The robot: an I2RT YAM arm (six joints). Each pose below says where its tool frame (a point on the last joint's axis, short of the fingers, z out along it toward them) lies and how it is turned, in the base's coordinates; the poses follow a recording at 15 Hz.
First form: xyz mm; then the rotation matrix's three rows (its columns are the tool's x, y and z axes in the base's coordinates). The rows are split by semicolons.
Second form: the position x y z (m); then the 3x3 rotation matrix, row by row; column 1 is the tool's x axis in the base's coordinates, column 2 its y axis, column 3 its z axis. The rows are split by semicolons. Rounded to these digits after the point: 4 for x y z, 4 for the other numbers.
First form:
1: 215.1, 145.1, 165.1; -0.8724, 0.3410, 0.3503; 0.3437, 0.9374, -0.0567; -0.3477, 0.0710, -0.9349
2: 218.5, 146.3, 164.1; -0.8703, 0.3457, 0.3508; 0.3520, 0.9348, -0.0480; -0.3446, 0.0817, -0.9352
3: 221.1, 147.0, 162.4; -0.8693, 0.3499, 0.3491; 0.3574, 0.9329, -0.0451; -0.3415, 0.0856, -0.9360
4: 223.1, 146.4, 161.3; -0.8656, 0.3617, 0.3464; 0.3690, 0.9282, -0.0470; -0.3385, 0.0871, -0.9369
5: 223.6, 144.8, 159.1; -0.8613, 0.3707, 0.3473; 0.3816, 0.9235, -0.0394; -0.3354, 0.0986, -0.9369
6: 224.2, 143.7, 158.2; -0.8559, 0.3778, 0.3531; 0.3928, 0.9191, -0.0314; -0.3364, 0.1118, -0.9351
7: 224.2, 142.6, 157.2; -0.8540, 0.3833, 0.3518; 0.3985, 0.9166, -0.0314; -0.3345, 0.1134, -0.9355
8: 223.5, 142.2, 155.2; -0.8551, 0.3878, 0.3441; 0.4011, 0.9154, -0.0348; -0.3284, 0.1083, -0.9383
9: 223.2, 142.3, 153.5; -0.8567, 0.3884, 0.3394; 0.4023, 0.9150, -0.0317; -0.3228, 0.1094, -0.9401
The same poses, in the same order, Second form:
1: 0.2151, 0.1451, 0.1651; -0.8724, 0.3410, 0.3503; 0.3437, 0.9374, -0.0567; -0.3477, 0.0710, -0.9349
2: 0.2185, 0.1463, 0.1641; -0.8703, 0.3457, 0.3508; 0.3520, 0.9348, -0.0480; -0.3446, 0.0817, -0.9352
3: 0.2211, 0.1470, 0.1624; -0.8693, 0.3499, 0.3491; 0.3574, 0.9329, -0.0451; -0.3415, 0.0856, -0.9360
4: 0.2231, 0.1464, 0.1613; -0.8656, 0.3617, 0.3464; 0.3690, 0.9282, -0.0470; -0.3385, 0.0871, -0.9369
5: 0.2236, 0.1448, 0.1591; -0.8613, 0.3707, 0.3473; 0.3816, 0.9235, -0.0394; -0.3354, 0.0986, -0.9369
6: 0.2242, 0.1437, 0.1582; -0.8559, 0.3778, 0.3531; 0.3928, 0.9191, -0.0314; -0.3364, 0.1118, -0.9351
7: 0.2242, 0.1426, 0.1572; -0.8540, 0.3833, 0.3518; 0.3985, 0.9166, -0.0314; -0.3345, 0.1134, -0.9355
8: 0.2235, 0.1422, 0.1552; -0.8551, 0.3878, 0.3441; 0.4011, 0.9154, -0.0348; -0.3284, 0.1083, -0.9383
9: 0.2232, 0.1423, 0.1535; -0.8567, 0.3884, 0.3394; 0.4023, 0.9150, -0.0317; -0.3228, 0.1094, -0.9401
